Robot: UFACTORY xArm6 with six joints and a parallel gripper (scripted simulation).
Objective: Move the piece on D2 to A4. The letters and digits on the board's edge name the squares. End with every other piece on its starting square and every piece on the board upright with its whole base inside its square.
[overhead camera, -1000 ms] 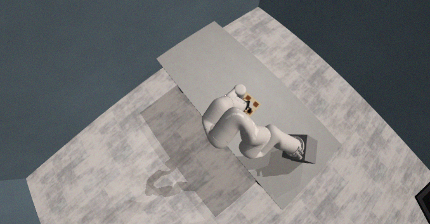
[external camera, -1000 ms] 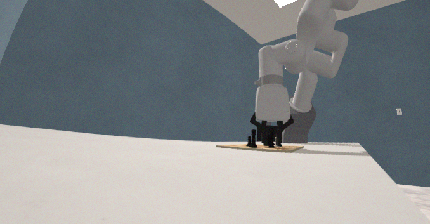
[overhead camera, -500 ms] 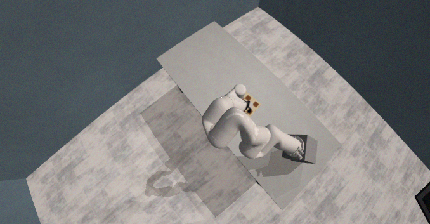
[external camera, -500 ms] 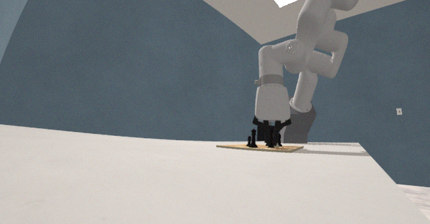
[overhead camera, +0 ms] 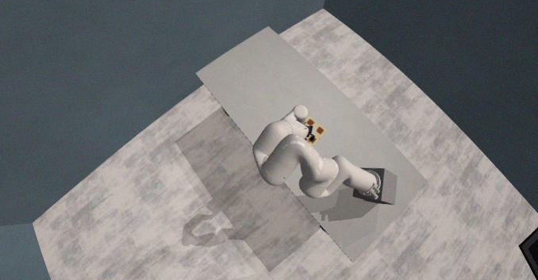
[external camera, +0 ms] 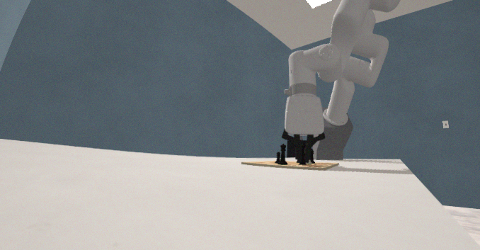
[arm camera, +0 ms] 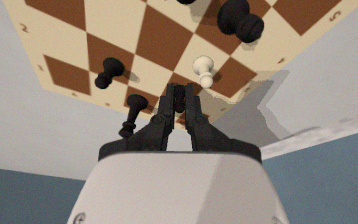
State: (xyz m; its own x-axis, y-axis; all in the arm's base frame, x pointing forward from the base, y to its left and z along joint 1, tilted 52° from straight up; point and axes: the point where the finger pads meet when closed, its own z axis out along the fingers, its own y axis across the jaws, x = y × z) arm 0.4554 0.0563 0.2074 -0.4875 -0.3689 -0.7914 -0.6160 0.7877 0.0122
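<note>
The white pawn is 4 cm behind my hand, 1 cm to the right of it and 1 cm below it. Also, from my hand: chessboard: 2 cm behind, 5 cm to the right, 3 cm below.
</note>
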